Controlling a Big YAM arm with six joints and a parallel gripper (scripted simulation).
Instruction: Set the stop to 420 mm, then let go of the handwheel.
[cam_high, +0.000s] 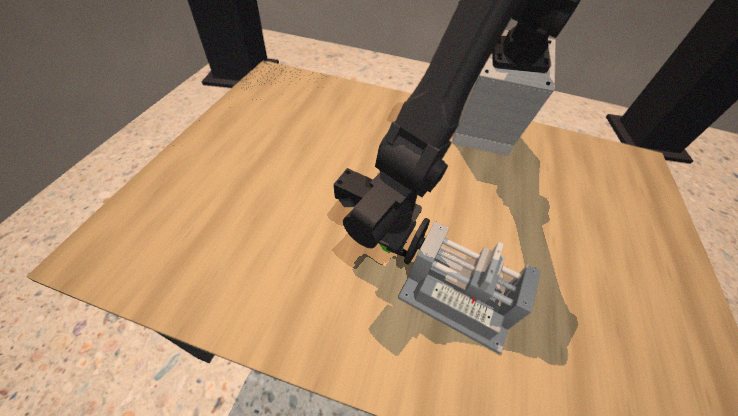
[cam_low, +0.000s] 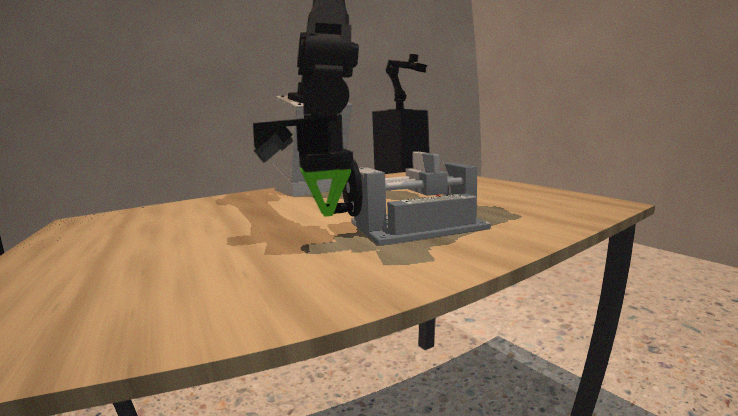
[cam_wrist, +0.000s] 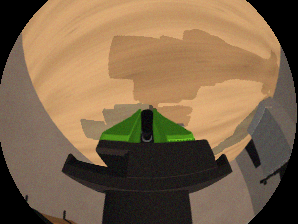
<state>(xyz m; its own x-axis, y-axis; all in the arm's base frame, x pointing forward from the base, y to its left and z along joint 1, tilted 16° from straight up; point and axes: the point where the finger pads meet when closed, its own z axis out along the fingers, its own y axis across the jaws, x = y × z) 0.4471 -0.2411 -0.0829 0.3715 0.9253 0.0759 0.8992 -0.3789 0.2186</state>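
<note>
Now: the sliding stop block 170 mm to the left of my hand, 60 mm ahead of it and 40 mm above it. Also, from my hand: black handwheel 30 mm to the left, 10 mm ahead, 10 mm above.
</note>
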